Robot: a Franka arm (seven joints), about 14 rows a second.
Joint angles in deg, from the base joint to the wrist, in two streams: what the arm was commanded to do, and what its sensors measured. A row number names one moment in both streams.
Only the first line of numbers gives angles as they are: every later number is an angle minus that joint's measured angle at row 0.
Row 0, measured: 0.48 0.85 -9.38 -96.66 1.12 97.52 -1.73
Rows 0 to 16, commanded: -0.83 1.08 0.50 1.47 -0.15 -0.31 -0.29; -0.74 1.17 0.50 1.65 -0.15 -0.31 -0.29; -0.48 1.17 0.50 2.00 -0.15 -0.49 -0.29; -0.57 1.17 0.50 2.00 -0.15 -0.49 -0.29; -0.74 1.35 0.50 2.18 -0.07 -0.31 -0.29; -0.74 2.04 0.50 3.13 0.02 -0.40 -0.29; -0.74 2.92 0.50 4.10 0.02 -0.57 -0.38; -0.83 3.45 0.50 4.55 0.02 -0.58 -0.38; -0.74 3.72 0.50 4.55 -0.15 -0.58 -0.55; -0.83 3.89 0.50 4.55 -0.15 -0.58 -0.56; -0.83 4.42 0.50 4.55 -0.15 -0.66 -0.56; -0.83 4.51 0.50 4.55 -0.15 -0.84 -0.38; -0.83 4.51 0.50 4.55 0.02 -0.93 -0.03; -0.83 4.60 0.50 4.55 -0.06 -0.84 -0.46; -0.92 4.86 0.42 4.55 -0.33 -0.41 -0.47; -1.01 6.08 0.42 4.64 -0.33 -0.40 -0.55; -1.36 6.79 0.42 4.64 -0.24 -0.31 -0.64
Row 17, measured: -0.11 4.65 -0.08 3.09 -0.03 0.11 -0.01
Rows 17 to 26, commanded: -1.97 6.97 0.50 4.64 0.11 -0.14 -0.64; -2.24 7.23 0.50 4.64 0.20 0.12 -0.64; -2.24 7.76 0.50 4.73 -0.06 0.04 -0.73; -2.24 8.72 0.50 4.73 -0.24 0.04 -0.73; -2.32 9.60 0.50 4.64 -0.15 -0.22 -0.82; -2.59 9.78 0.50 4.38 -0.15 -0.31 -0.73; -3.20 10.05 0.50 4.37 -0.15 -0.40 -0.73; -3.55 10.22 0.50 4.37 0.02 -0.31 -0.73; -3.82 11.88 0.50 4.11 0.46 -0.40 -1.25; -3.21 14.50 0.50 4.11 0.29 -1.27 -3.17
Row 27, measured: -2.51 10.66 -0.12 3.02 -0.01 0.00 -0.67
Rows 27 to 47, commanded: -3.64 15.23 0.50 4.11 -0.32 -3.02 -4.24; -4.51 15.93 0.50 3.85 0.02 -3.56 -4.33; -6.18 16.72 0.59 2.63 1.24 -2.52 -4.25; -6.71 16.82 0.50 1.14 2.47 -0.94 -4.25; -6.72 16.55 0.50 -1.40 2.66 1.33 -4.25; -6.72 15.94 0.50 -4.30 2.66 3.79 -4.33; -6.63 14.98 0.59 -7.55 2.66 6.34 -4.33; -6.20 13.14 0.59 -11.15 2.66 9.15 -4.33; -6.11 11.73 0.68 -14.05 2.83 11.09 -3.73; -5.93 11.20 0.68 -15.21 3.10 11.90 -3.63; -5.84 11.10 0.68 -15.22 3.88 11.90 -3.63; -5.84 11.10 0.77 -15.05 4.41 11.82 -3.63; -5.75 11.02 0.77 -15.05 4.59 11.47 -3.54; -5.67 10.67 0.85 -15.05 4.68 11.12 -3.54; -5.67 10.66 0.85 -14.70 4.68 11.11 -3.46; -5.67 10.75 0.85 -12.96 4.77 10.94 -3.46; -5.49 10.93 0.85 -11.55 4.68 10.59 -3.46; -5.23 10.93 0.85 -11.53 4.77 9.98 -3.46; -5.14 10.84 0.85 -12.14 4.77 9.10 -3.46; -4.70 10.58 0.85 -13.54 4.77 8.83 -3.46; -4.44 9.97 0.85 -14.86 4.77 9.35 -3.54
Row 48, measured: -5.22 11.44 0.88 -12.21 4.01 9.19 -3.70
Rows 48 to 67, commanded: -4.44 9.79 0.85 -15.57 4.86 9.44 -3.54; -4.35 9.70 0.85 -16.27 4.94 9.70 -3.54; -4.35 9.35 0.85 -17.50 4.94 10.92 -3.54; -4.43 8.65 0.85 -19.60 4.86 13.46 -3.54; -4.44 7.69 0.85 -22.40 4.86 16.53 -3.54; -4.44 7.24 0.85 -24.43 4.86 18.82 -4.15; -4.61 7.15 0.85 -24.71 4.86 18.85 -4.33; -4.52 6.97 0.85 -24.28 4.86 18.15 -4.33; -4.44 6.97 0.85 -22.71 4.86 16.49 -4.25; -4.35 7.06 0.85 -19.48 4.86 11.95 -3.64; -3.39 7.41 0.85 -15.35 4.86 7.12 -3.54; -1.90 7.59 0.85 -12.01 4.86 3.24 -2.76; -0.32 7.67 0.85 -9.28 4.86 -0.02 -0.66; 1.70 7.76 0.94 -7.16 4.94 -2.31 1.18; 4.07 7.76 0.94 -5.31 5.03 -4.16 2.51; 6.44 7.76 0.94 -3.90 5.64 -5.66 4.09; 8.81 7.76 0.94 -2.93 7.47 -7.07 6.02; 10.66 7.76 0.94 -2.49 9.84 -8.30 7.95; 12.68 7.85 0.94 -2.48 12.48 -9.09 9.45; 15.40 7.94 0.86 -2.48 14.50 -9.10 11.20
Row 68, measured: 11.73 7.38 1.62 -3.45 10.95 -7.68 8.33
